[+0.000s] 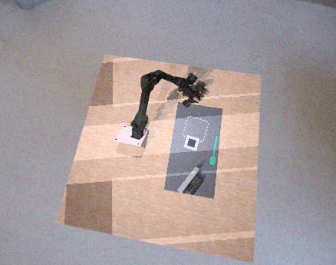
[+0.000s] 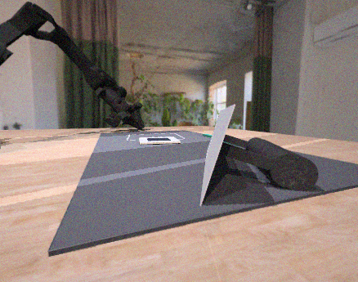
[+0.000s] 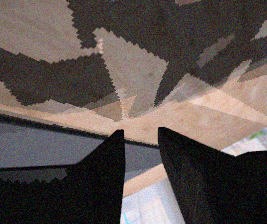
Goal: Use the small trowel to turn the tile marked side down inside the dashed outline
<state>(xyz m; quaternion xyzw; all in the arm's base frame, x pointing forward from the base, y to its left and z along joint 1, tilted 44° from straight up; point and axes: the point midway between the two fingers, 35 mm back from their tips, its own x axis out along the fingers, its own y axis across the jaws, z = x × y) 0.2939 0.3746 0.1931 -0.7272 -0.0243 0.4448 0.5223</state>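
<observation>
Right now the teal trowel is 210 mm ahead of my gripper tip, 340 mm to the right of it and 10 mm below it. Also, from my gripper tip: grey mat: 70 mm ahead, 340 mm to the right, 30 mm below; square tile: 40 mm ahead, 320 mm to the right, 10 mm below.
</observation>
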